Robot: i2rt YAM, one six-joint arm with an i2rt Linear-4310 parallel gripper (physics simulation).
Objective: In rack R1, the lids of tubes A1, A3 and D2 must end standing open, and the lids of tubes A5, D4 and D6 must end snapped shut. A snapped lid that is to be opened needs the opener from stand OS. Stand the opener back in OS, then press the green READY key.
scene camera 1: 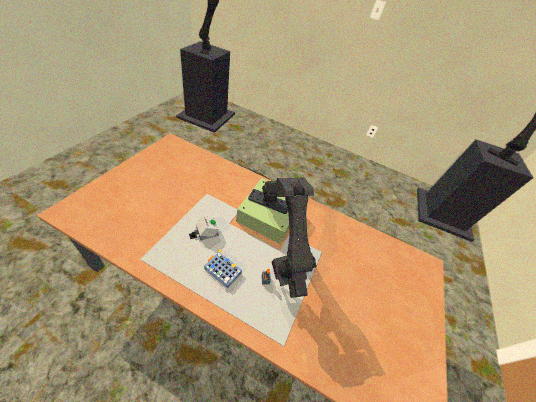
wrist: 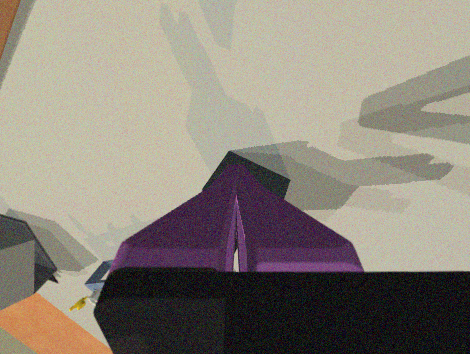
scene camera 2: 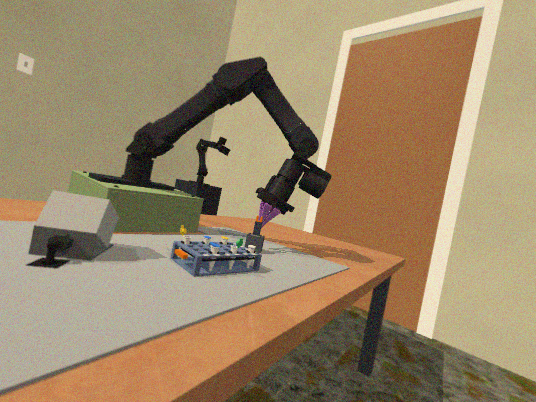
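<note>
Rack R1 stands on the mat with several small tubes. A yellow lid and a green lid stand up; the other lids are too small to judge. The opener stands upright in stand OS; the fingers hide it in the wrist view. My gripper is shut, its purple tips together beside the opener's upper part, with nothing seen between them. The green READY key is on the grey box.
The arm's green base block stands behind the pale mat. A small black object is beside the grey box. An orange piece is at the rack's end.
</note>
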